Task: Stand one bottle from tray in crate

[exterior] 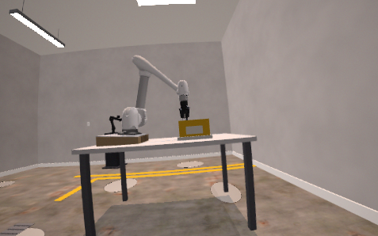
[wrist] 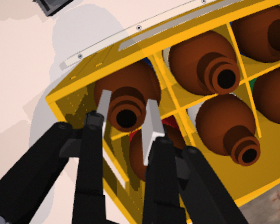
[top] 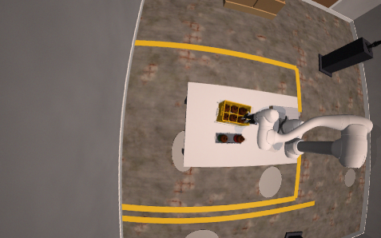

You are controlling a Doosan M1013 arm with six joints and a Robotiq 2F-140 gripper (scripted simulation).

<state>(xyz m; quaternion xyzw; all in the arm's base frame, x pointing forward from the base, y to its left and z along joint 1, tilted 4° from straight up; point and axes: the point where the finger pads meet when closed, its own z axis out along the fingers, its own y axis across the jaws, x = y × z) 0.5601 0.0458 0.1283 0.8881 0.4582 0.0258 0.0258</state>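
The crate is 9 cm ahead of my hand, 4 cm to the right of it and 9 cm below it. Also, from my hand: grey tray: 6 cm ahead, 20 cm to the left, 16 cm below.
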